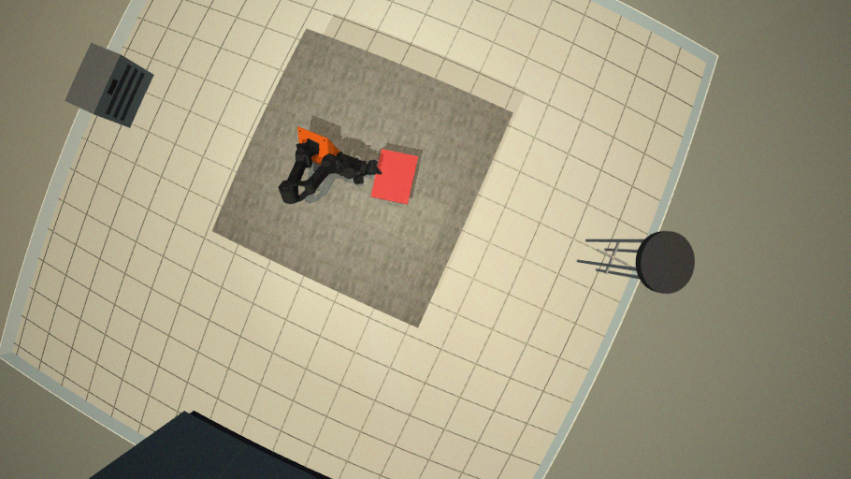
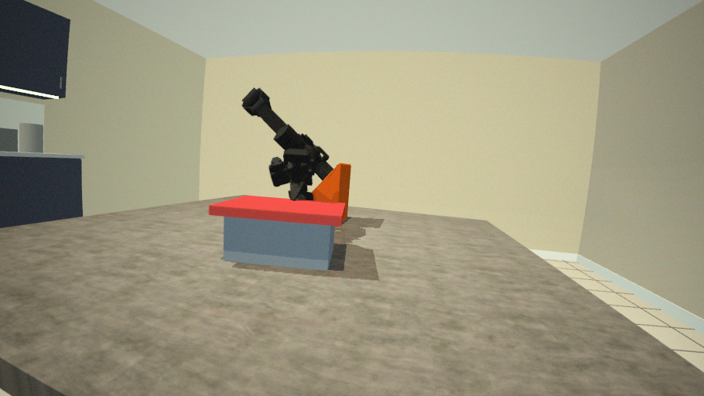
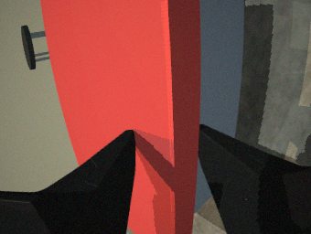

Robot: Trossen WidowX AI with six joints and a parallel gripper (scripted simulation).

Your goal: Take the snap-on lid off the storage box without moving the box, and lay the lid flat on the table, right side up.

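Now: gripper tip 7 cm short of the red lid, 2 cm to the right of it and 1 cm below it. Round my gripper tip: blue-grey storage box 7 cm ahead, 4 cm below, 2 cm to the left.
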